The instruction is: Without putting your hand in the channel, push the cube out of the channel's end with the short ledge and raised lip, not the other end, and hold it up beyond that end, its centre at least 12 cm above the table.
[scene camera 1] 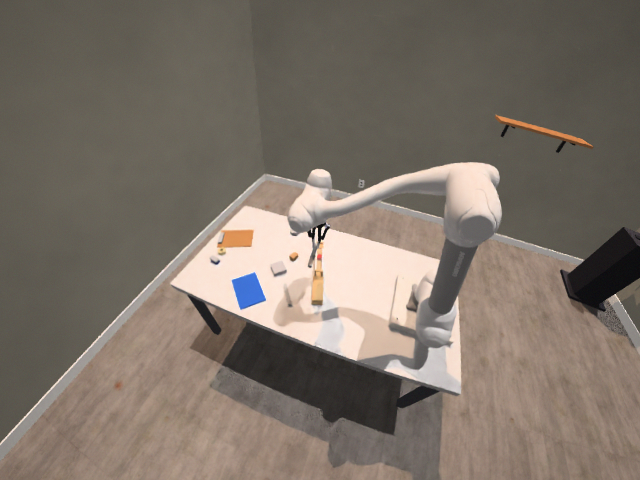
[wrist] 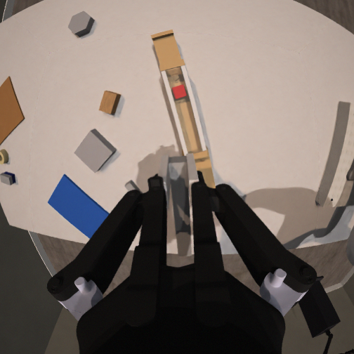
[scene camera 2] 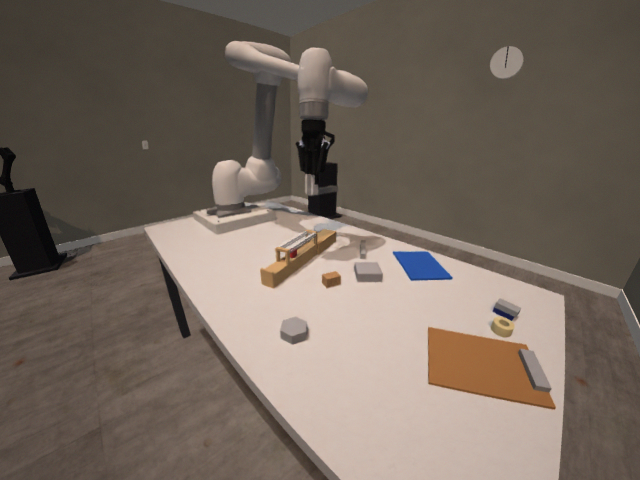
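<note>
The red cube (scene camera 1: 319,256) (scene camera 2: 293,253) (wrist: 179,91) sits inside the channel (scene camera 2: 305,256) (wrist: 188,125), under its top rails, near the end with the short ledge (scene camera 2: 275,272) (wrist: 168,52) and raised lip. The channel's other end (scene camera 1: 317,293) (scene camera 2: 326,238) is a longer wooden block. My gripper (scene camera 1: 317,239) (scene camera 2: 311,178) (wrist: 177,165) points down, high above the table, and is shut on a grey bar (scene camera 1: 313,255) (wrist: 179,197). In the wrist view the fingers and bar overlap the channel's longer end. The bar and fingers are apart from the cube.
Beside the channel lie an orange-brown block (scene camera 2: 331,279) (wrist: 110,102), a grey square block (scene camera 2: 368,271) (wrist: 95,150), a small grey piece (scene camera 1: 287,295) (scene camera 2: 362,250) and a blue mat (scene camera 2: 421,265). A grey hexagon (scene camera 2: 293,329) (wrist: 81,24) lies past the lip end. An orange mat (scene camera 2: 470,364) lies farther off.
</note>
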